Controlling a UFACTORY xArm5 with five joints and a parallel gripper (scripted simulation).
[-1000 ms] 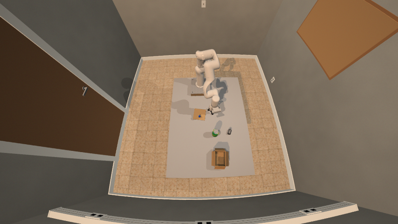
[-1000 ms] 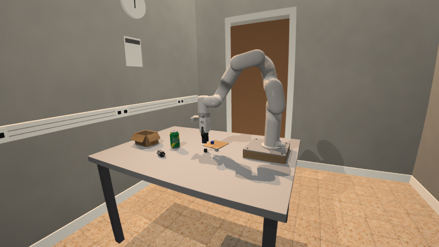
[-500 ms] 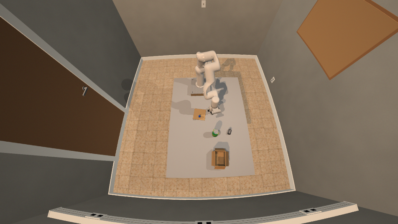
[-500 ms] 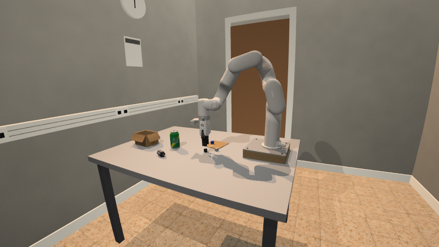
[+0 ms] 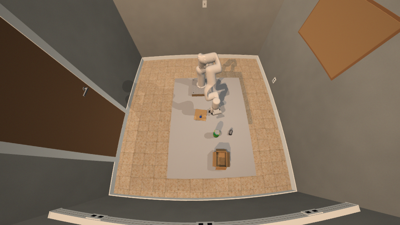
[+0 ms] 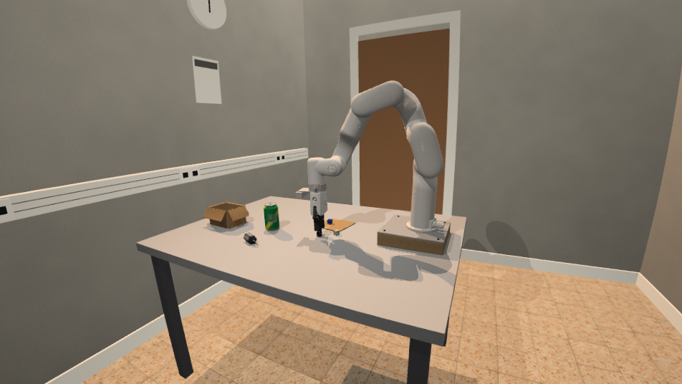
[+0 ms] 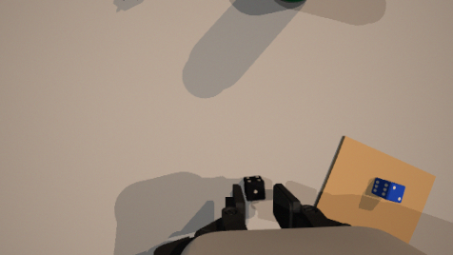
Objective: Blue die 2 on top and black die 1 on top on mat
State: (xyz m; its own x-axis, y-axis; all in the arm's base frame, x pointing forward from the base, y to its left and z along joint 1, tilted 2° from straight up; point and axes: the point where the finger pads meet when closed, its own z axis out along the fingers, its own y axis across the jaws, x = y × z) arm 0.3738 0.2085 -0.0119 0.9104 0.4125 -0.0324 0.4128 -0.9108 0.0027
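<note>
The black die is 4 cm below my hand. The rest, counted from my hand: white die: 6 cm to the right, 5 cm behind, 4 cm below; then mat: 15 cm to the right, 5 cm below, 3 cm ahead; then blue die: 15 cm to the right, 6 cm ahead, 4 cm below.
</note>
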